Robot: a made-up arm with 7 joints.
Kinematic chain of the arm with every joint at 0, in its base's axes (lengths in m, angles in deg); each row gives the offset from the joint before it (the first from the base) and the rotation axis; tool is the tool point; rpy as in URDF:
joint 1: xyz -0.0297 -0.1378 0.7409 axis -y
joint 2: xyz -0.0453 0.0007 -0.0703 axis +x
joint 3: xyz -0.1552 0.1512 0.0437 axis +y
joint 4: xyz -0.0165 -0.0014 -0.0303 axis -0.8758 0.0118 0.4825
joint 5: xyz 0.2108 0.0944 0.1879 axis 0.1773 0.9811 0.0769
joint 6: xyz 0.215 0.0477 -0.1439 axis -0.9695 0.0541 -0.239
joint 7: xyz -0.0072 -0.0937 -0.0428 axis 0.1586 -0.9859 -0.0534
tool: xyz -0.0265 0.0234 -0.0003 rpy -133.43 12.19 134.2
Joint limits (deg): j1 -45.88..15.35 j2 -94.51..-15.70 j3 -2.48..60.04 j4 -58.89..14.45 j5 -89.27..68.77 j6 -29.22..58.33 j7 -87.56..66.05
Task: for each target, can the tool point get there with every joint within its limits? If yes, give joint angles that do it. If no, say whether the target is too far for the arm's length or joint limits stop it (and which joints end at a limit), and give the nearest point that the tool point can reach.
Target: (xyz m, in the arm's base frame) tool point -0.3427 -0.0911 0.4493
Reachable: yes | joints -27.80 -42.70 52.28 2.46 33.76 -10.02 -11.25
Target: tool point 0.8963 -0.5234 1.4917
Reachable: no: too far | nearest point 0.2377 -0.2053 0.9577 | short by 0.906 m
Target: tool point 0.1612 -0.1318 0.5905
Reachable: yes | joints -22.28 -47.84 14.29 -33.32 -31.22 13.98 50.82
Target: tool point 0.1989 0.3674 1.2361
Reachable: no: joint limits stop it (at a limit: joint 1, joint 2, joint 3, joint 5, joint 6, joint 7) | nearest point 0.1092 0.2513 1.0281 | short by 0.254 m
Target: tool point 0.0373 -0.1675 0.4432
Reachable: yes | joints -21.23 -88.22 10.30 -11.41 1.07 0.23 -26.81
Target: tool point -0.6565 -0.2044 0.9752
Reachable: no: joint limits stop it (at a limit: joint 1, joint 2, joint 3, joint 4, joint 5, joint 6, joint 7) | nearest point -0.5140 -0.2238 0.7002 | short by 0.310 m
